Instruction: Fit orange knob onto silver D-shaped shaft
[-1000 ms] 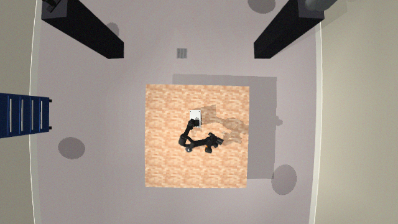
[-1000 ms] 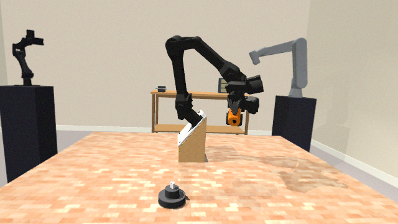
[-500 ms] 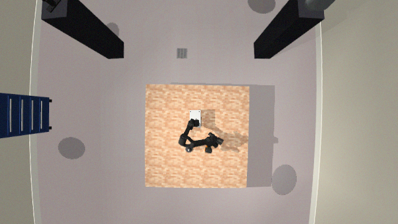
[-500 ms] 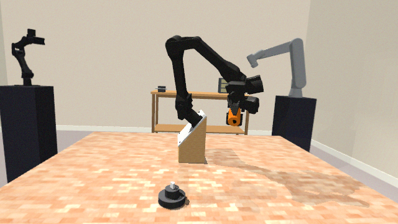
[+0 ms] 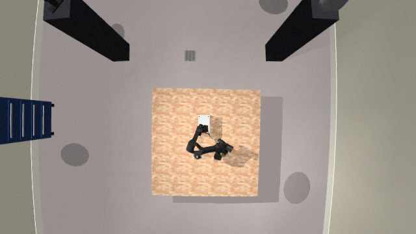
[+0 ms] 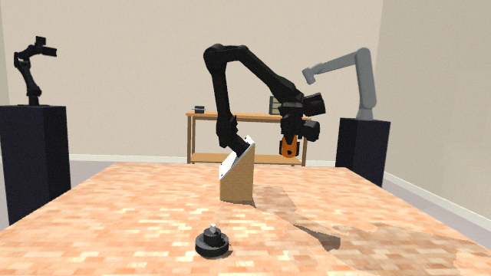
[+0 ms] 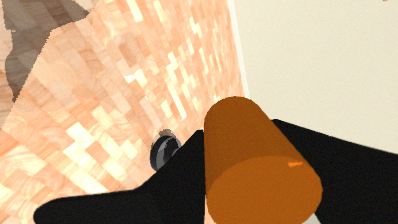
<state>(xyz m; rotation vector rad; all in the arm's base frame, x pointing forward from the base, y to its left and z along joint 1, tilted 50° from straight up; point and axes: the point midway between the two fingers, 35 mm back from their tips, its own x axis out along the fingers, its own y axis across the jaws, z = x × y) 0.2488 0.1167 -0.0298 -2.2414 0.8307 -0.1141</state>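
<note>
The orange knob lies 3 cm behind my gripper tip, 2 cm above it and 1 cm to the left of it. From my gripper tip the other things lie so: round pedestal 21 cm below, 20 cm to the right, 6 cm ahead.
</note>
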